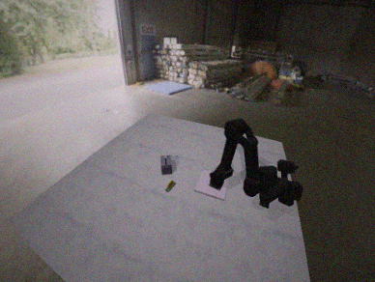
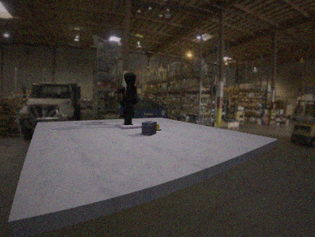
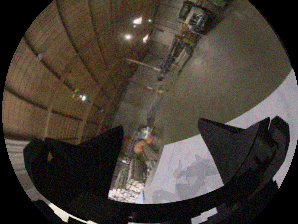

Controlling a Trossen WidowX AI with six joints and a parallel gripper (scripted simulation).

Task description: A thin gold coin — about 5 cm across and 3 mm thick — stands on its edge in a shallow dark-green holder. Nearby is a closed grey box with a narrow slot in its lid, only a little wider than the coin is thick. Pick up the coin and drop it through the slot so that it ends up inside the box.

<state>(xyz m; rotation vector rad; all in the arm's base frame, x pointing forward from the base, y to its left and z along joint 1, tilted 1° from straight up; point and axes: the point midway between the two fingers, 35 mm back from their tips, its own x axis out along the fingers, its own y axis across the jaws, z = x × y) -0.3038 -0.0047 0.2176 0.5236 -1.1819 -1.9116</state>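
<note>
Right now the thin gold coin is 530 mm ahead of my gripper tip, 210 mm below it and 170 mm to the left of it.
</note>
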